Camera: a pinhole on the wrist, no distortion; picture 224 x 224 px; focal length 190.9 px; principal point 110.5 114.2 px. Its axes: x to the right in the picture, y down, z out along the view. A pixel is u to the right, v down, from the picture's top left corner.
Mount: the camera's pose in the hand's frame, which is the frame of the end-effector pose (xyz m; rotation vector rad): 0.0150 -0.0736 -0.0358 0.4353 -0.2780 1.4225
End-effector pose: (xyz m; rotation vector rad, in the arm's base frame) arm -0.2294 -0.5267 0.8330 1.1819 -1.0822 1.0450
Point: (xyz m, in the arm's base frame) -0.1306 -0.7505 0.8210
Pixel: 162.6 151.4
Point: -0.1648 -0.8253 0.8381
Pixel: 192.1 147.6
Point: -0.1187 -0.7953 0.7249
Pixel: 138.2 210.4
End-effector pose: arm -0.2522 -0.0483 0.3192 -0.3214 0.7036 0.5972
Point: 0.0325 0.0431 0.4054
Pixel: 187.1 44.9
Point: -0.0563 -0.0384 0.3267
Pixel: 163.8 6.7
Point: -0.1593 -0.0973 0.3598
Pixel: 144.8 145.8
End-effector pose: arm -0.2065 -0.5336 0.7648 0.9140 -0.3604 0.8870
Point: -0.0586 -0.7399 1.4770
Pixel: outside the picture
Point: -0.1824 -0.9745 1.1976
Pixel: outside the picture
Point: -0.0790 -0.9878 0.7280
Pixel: 102.7 215.3
